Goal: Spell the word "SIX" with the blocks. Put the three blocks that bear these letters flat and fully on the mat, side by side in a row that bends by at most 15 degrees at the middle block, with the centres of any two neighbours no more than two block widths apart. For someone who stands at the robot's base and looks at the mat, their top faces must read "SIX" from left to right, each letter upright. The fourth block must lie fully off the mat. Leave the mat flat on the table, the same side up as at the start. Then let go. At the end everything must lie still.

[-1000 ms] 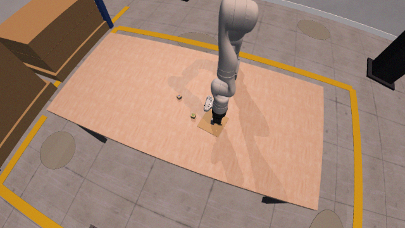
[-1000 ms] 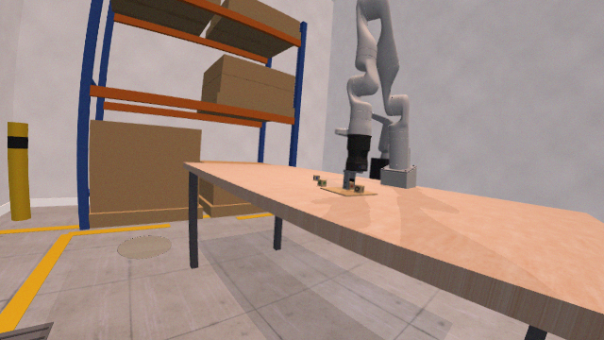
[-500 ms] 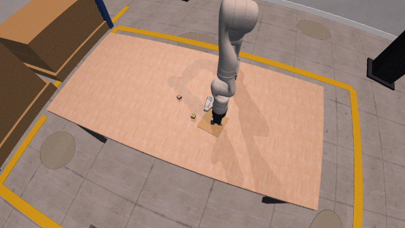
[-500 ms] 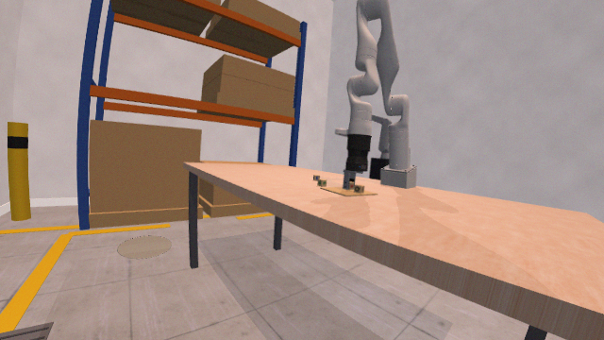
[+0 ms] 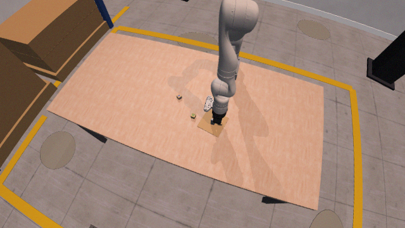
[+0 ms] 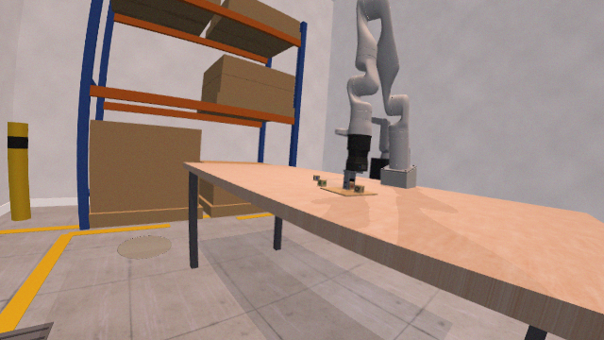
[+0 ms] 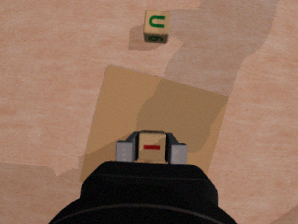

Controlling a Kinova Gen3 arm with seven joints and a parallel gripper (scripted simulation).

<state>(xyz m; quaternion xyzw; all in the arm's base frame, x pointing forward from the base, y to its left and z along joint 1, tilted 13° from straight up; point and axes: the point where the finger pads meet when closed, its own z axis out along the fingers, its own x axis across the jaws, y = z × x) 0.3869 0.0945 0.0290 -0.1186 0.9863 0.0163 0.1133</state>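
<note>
Now: the block right at my hand. From my hand the other things lie so: tan mat (2 cm below).
</note>
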